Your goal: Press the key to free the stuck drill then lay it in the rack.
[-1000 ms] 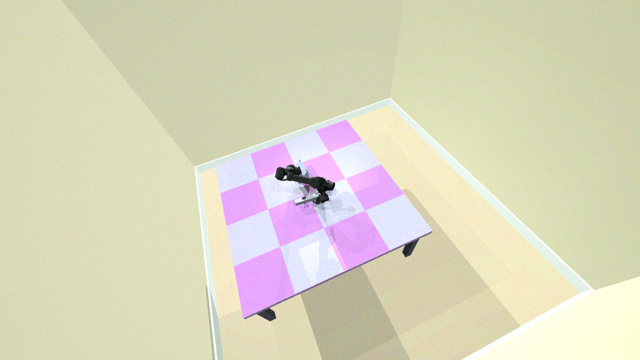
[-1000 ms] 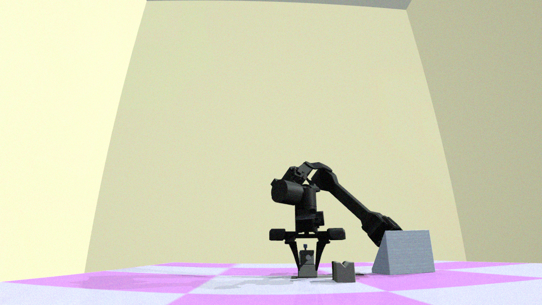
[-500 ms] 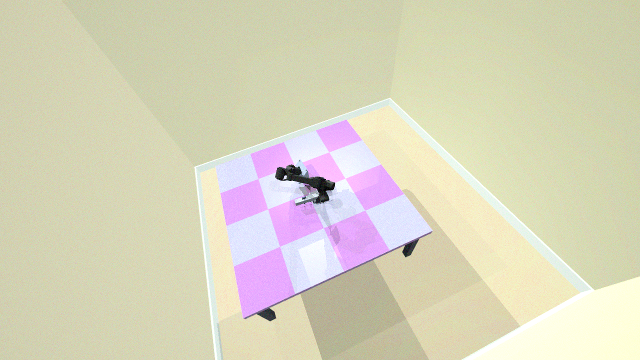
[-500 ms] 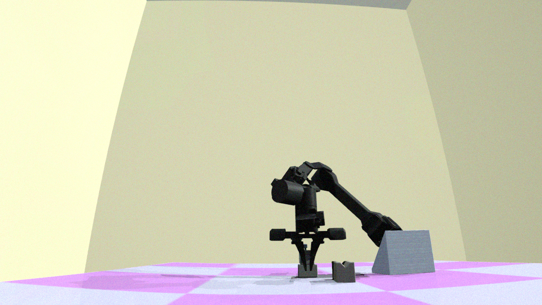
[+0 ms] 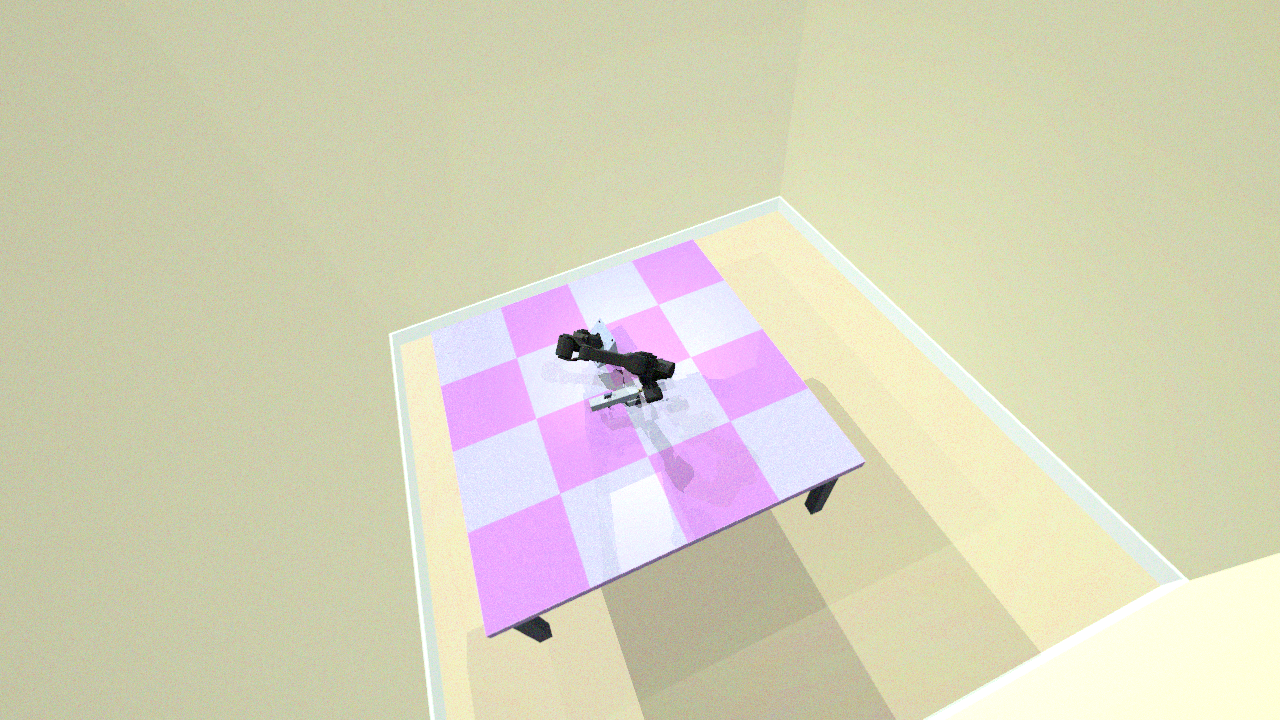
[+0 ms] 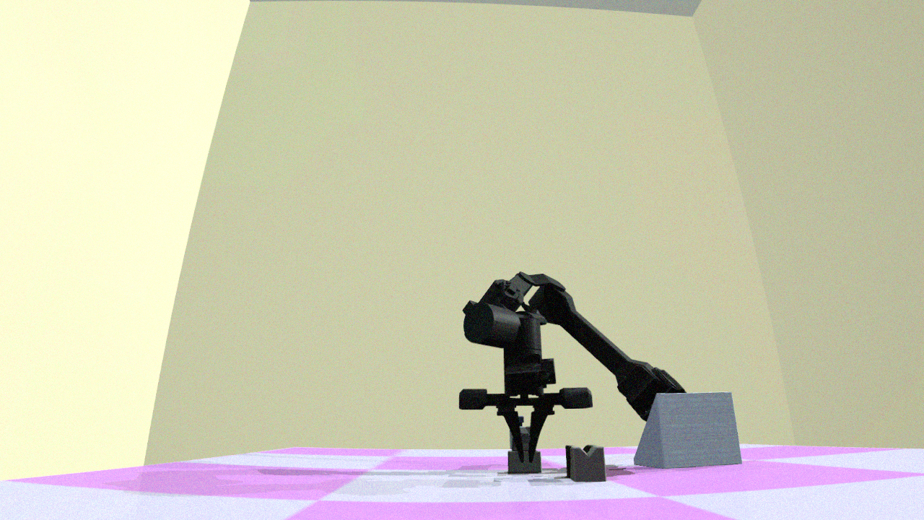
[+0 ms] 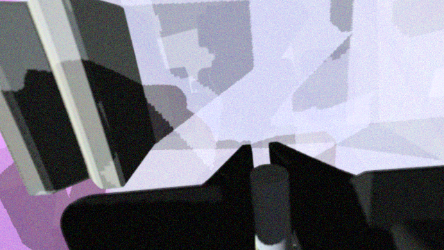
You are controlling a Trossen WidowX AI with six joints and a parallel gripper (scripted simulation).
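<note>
Right now my gripper tip is 6 cm to the left of the drill and 3 cm below it. The rest, counted from my gripper tip: key: 1 cm behind, 16 cm to the right, 3 cm above; grey holder block: 1 cm behind, 13 cm to the right, 2 cm above; rack: 7 cm behind, 4 cm to the left.
</note>
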